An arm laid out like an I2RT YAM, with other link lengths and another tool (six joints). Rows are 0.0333 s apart.
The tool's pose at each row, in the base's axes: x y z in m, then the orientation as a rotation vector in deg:
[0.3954 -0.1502 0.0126 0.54 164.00 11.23]
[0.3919 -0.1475 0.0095 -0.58 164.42 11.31]
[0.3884 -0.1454 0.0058 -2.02 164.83 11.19]
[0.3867 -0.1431 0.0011 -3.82 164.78 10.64]
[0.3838 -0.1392 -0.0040 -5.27 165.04 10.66]
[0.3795 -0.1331 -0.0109 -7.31 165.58 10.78]
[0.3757 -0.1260 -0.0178 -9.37 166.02 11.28]
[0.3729 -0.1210 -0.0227 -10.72 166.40 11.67]
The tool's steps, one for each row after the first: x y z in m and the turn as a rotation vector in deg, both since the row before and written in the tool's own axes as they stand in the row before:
[0.0043 0.0023 0.0024 -0.14 0.48 -0.73]
[0.0044 0.0017 0.0029 -0.03 0.48 -0.96]
[0.0028 0.0017 0.0044 0.21 0.03 -1.28]
[0.0040 0.0034 0.0047 -0.14 0.36 -0.96]
[0.0056 0.0056 0.0064 -0.25 0.70 -1.32]
[0.0049 0.0066 0.0067 -0.51 0.64 -1.30]
[0.0034 0.0047 0.0048 -0.38 0.52 -0.83]

